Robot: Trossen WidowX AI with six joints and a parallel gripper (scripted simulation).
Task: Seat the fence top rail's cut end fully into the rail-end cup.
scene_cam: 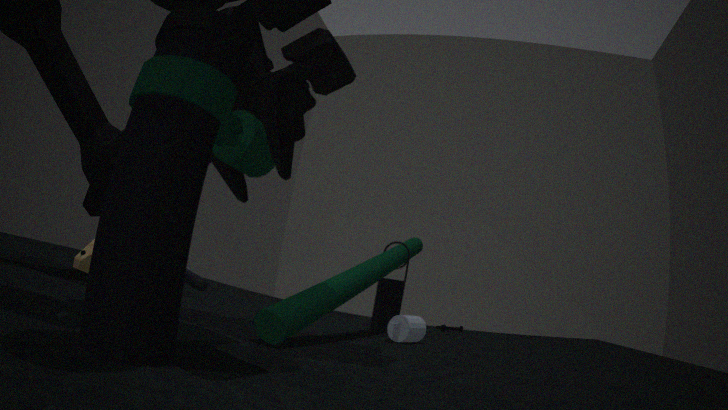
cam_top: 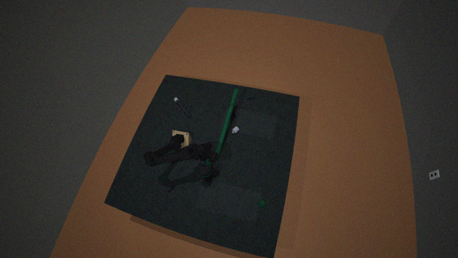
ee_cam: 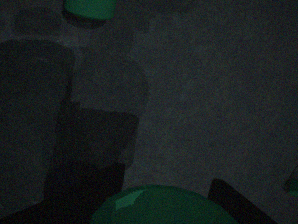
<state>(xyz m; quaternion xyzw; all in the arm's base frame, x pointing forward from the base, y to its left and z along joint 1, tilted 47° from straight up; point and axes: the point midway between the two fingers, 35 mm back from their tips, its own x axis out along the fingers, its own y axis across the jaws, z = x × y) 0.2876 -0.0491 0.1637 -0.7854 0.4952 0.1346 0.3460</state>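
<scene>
Right now the green rail-end cup is 20 mm behind my gripper tip, 20 mm to the right of it and 30 mm above it. Round my gripper tip: short dark post (40 mm ahead, 450 mm to the left, 20 mm below).
</scene>
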